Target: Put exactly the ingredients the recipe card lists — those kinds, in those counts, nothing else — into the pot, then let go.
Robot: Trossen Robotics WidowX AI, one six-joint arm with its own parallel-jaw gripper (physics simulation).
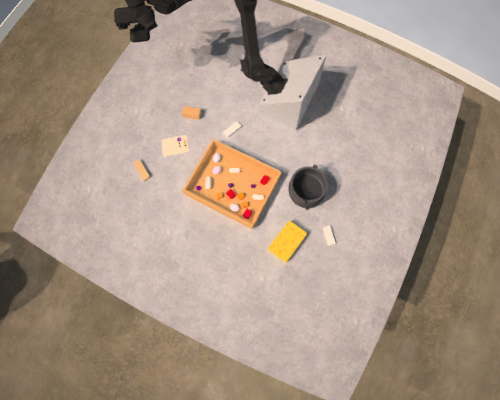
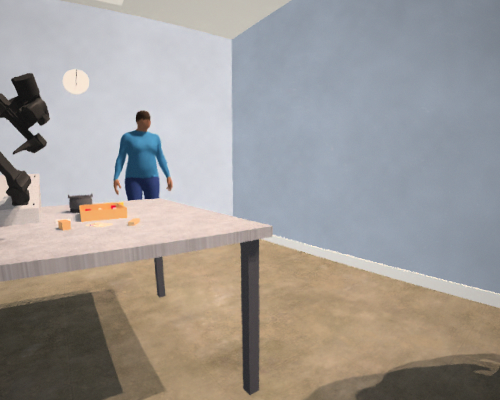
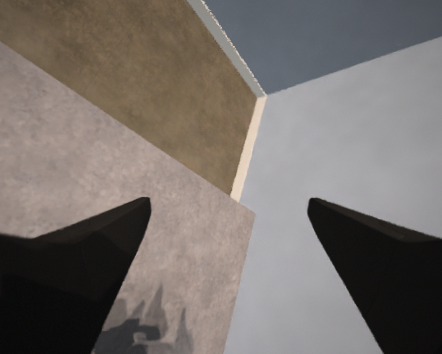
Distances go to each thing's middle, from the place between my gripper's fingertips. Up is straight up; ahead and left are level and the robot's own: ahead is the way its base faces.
Right now the orange tray (image 1: 252,171) is 310 mm ahead of my hand, 520 mm to the left of it and 280 mm below it. From my hand the other things lie so: dark pot (image 1: 307,188): 230 mm ahead, 740 mm to the left, 250 mm below.
